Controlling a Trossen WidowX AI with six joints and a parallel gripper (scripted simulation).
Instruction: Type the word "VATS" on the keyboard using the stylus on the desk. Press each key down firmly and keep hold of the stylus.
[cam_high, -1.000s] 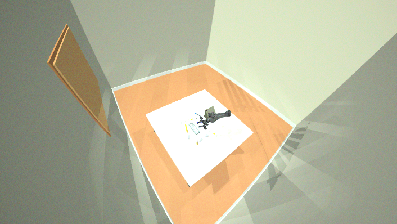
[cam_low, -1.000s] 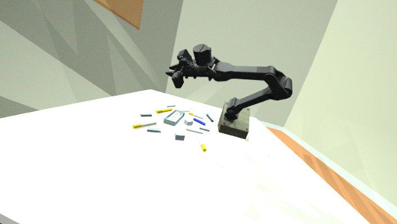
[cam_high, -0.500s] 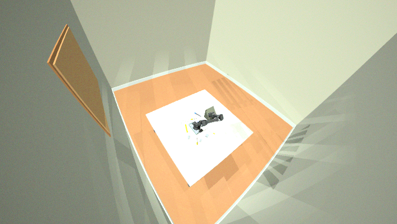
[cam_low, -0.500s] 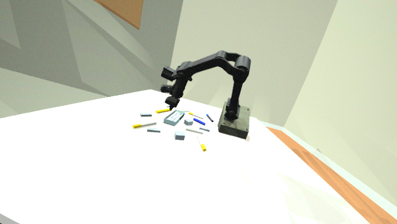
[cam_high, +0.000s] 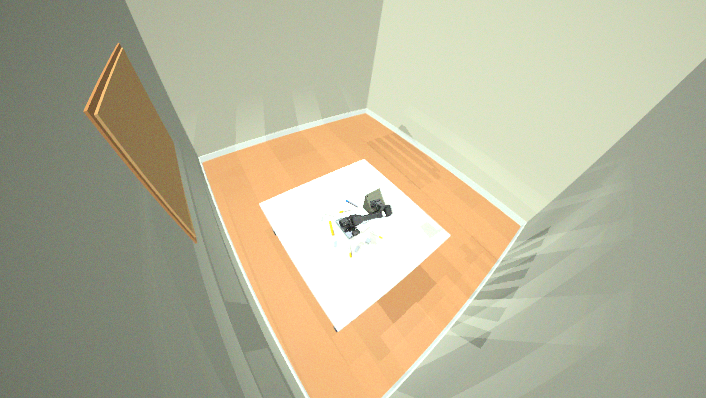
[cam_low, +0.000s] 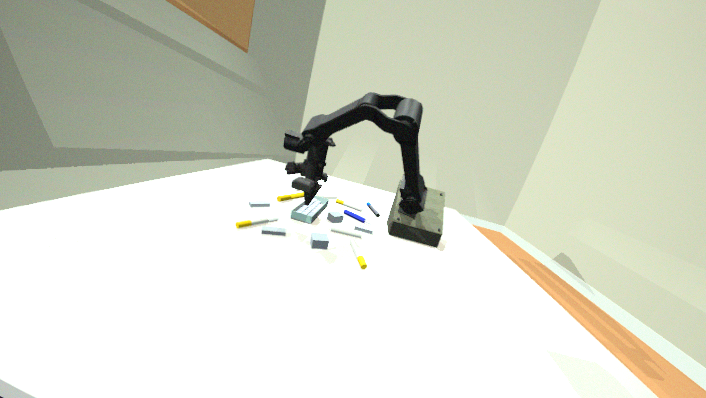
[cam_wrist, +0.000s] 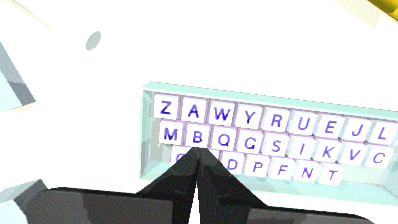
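Right now my gripper tip is 6 cm to the left of the keyboard and 3 cm above it. The rest, counted from my gripper tip: blue stylus (17 cm behind, 12 cm to the right, 3 cm below); yellow bar (12 cm to the right, 11 cm ahead, 3 cm below); dark pen (31 cm to the right, 18 cm behind, 3 cm below).
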